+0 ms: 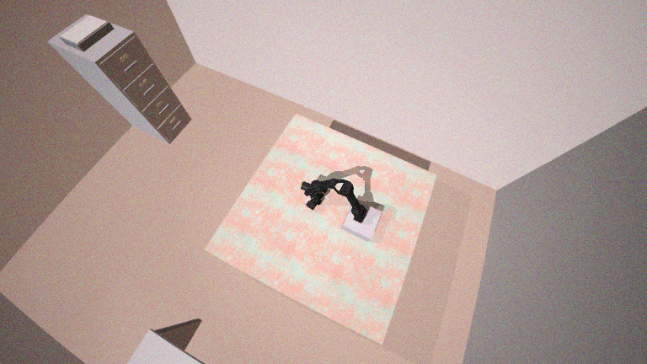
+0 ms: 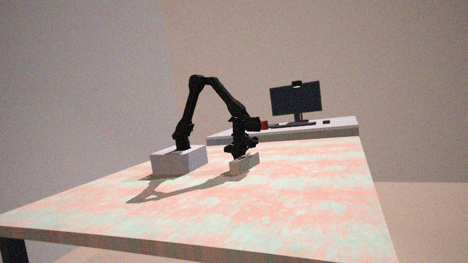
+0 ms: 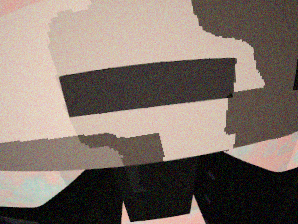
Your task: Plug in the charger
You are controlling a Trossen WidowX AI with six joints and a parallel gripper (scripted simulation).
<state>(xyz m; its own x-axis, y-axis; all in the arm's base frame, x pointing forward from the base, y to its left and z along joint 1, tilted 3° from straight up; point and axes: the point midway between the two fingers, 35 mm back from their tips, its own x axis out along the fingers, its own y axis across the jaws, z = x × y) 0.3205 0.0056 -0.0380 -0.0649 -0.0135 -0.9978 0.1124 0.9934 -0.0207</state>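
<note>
The black two-prong charger is 20 mm ahead of my gripper tip and 10 mm above it.
</note>
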